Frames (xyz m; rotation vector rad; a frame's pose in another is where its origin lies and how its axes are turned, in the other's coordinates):
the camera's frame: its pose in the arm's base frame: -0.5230 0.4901 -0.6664 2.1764 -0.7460 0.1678
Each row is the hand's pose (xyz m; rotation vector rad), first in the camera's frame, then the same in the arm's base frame.
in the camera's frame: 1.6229 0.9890 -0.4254 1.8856 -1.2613 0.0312
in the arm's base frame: 0.2974 -0.4269 0.8432 -1.6037 0.6643 0.4096
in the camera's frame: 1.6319 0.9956 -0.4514 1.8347 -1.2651 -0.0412
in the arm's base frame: 0.3043 -0.4151 0.8680 -1.6598 0.6316 0.4584
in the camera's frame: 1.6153 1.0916 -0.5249 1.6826 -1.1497 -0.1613
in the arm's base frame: 0.2458 -0.4009 0.9742 -1.8758 0.5819 0.4744
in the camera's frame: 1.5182 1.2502 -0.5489 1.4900 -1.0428 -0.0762
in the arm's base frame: 0.0801 -0.4176 1.0603 -2.0641 0.7284 0.4263
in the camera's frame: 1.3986 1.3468 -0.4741 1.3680 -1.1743 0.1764
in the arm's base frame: -0.0814 -0.4663 1.0321 -1.9676 1.0430 0.4821
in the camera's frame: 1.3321 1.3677 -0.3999 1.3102 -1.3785 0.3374
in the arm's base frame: -0.1567 -0.5012 0.9732 -1.7767 1.2278 0.6109
